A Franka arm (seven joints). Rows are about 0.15 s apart.
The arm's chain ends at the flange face. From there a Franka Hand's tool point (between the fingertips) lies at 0.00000 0.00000 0.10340 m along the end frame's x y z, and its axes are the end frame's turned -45 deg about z.
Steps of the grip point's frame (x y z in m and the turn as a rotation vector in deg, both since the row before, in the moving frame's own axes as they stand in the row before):
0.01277 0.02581 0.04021 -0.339 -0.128 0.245
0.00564 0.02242 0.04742 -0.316 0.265 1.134
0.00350 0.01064 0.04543 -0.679 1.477 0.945
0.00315 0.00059 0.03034 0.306 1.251 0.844
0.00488 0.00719 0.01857 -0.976 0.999 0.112
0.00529 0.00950 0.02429 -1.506 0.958 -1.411
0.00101 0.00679 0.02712 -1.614 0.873 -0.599
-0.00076 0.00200 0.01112 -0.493 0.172 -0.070
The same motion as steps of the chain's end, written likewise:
0.02701 0.00862 0.04021 -0.330 0.149 0.245
0.01910 0.01179 0.04742 -0.036 0.411 1.134
0.00724 0.00604 0.04547 0.564 1.525 0.945
0.00142 0.00017 0.03037 1.101 0.668 0.844
0.00601 0.00166 0.01860 0.016 1.397 0.112
0.00731 0.00232 0.02434 -0.387 1.742 -1.411
0.00234 0.00316 0.02717 -0.524 1.759 -0.599
0.00003 0.00154 0.01112 -0.227 0.470 -0.070

